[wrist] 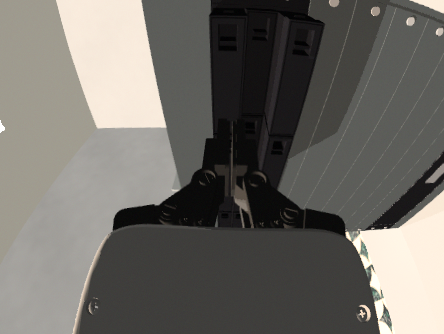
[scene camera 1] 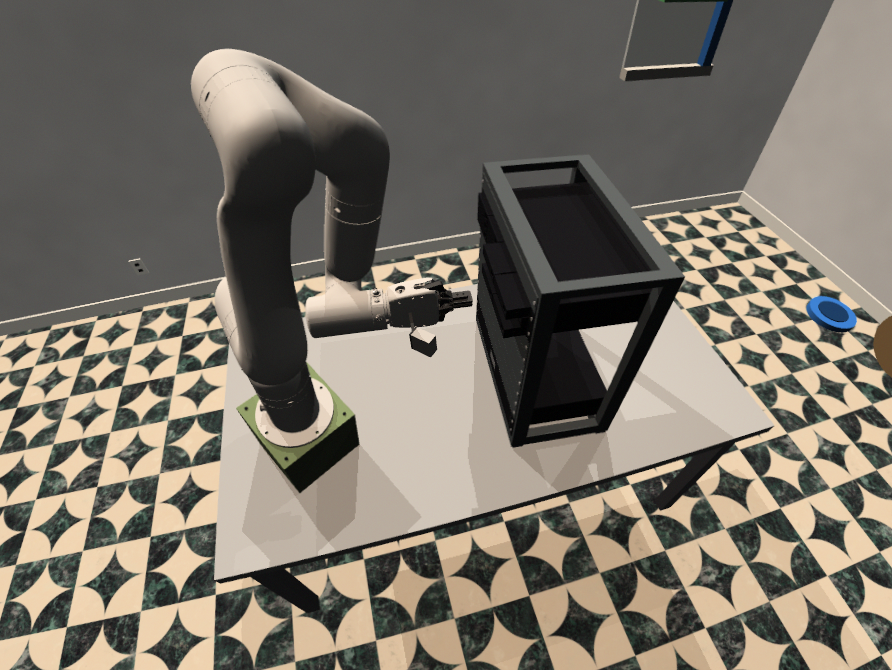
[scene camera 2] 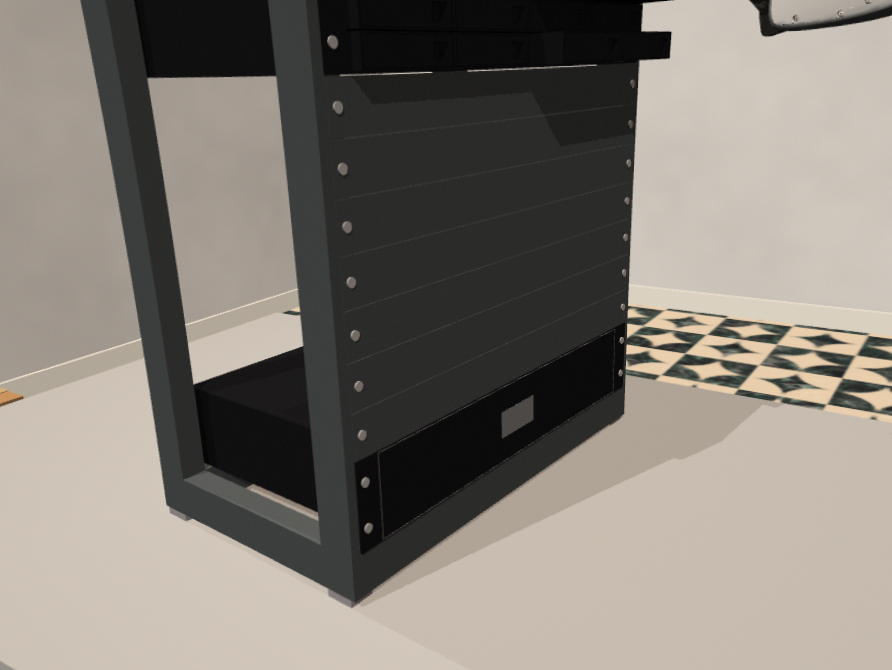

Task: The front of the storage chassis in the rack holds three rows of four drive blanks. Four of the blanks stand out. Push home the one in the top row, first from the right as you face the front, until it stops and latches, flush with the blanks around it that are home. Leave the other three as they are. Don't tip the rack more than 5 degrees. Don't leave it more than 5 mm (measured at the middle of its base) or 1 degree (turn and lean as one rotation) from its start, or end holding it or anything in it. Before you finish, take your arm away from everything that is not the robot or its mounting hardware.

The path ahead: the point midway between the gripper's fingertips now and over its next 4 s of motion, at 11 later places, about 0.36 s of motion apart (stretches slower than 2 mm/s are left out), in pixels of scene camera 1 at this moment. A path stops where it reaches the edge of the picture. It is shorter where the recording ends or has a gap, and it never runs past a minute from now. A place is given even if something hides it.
My gripper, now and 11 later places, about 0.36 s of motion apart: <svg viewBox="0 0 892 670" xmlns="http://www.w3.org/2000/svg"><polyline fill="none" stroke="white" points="471,298 473,299 489,298 497,297 501,296 503,296 506,296 509,295 510,295 512,295 512,295 513,295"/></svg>
